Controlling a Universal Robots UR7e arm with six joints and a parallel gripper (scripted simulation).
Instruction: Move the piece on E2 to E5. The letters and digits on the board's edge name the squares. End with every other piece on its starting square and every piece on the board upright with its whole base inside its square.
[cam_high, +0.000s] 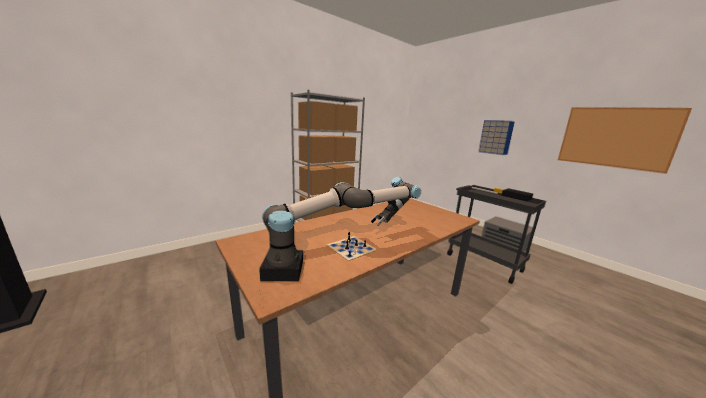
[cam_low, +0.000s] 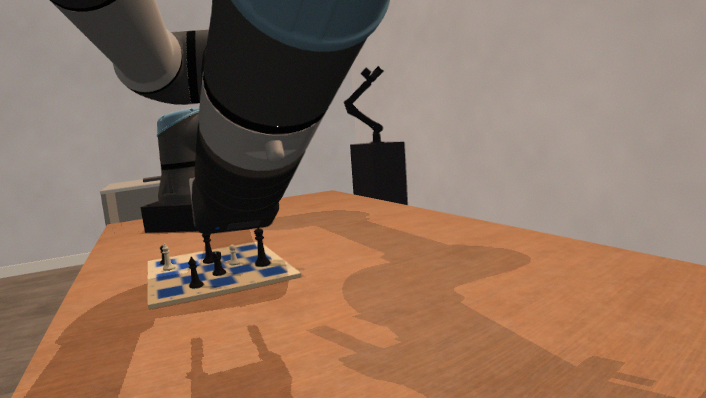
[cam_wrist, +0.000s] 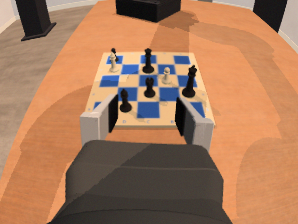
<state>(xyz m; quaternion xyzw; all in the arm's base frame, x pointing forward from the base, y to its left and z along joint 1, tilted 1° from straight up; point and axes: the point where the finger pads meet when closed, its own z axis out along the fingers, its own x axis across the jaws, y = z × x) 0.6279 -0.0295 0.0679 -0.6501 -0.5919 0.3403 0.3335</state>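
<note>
Now: hand 230 mm past the white pawn, 100 mm above it and 60 mm to the left of it. The rest, counted from my hand: blue-and-cream chessboard (190 mm behind, 130 mm below, 10 mm to the left); tall black chess piece (150 mm behind, 90 mm below, 80 mm to the left).
</note>
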